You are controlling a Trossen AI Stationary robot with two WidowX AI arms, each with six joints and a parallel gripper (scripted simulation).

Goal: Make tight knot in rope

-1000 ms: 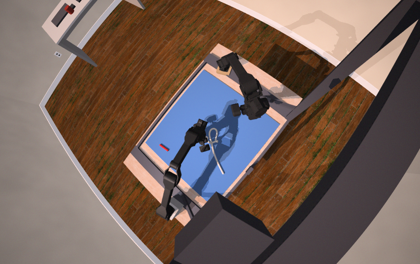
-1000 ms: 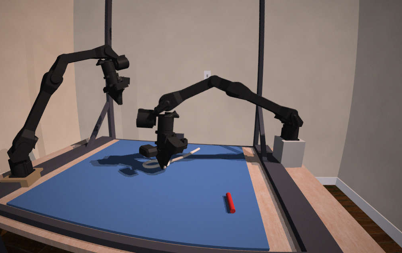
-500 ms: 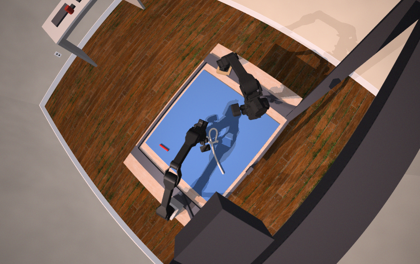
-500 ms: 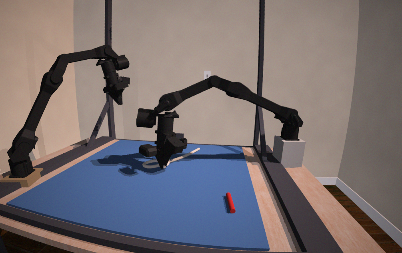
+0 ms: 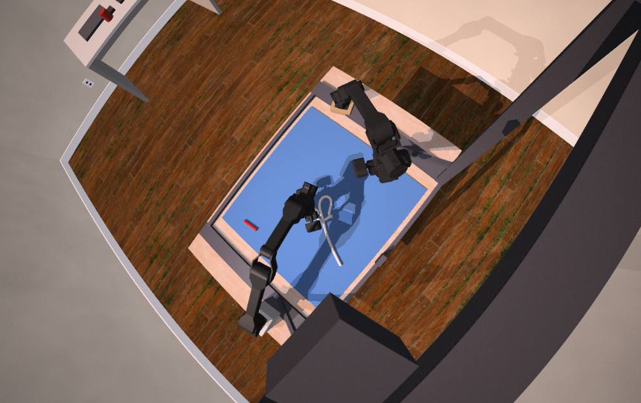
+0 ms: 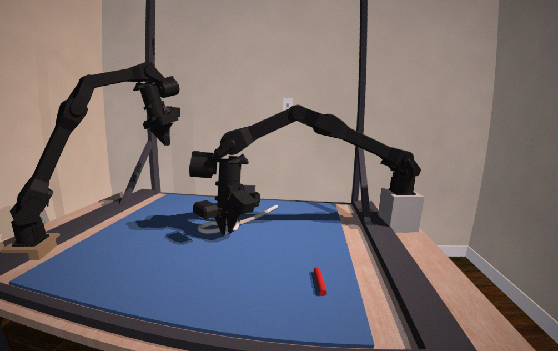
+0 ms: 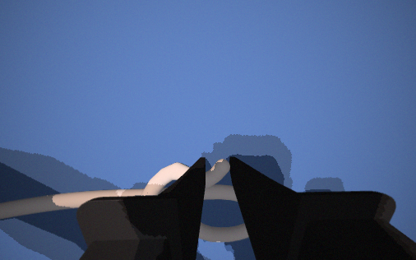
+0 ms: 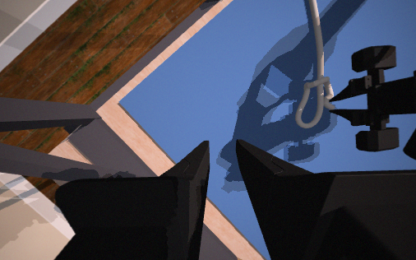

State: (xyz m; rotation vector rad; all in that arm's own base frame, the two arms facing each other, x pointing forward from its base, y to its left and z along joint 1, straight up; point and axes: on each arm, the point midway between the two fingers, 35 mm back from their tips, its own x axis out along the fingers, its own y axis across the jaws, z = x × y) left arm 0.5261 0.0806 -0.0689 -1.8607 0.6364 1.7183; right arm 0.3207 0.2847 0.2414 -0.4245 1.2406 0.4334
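Right now my left hand is 3 cm to the left of the blue mat and 4 cm above it. The rest, counted from my left hand: red cylinder (27 cm ahead, 17 cm to the left, 3 cm below).
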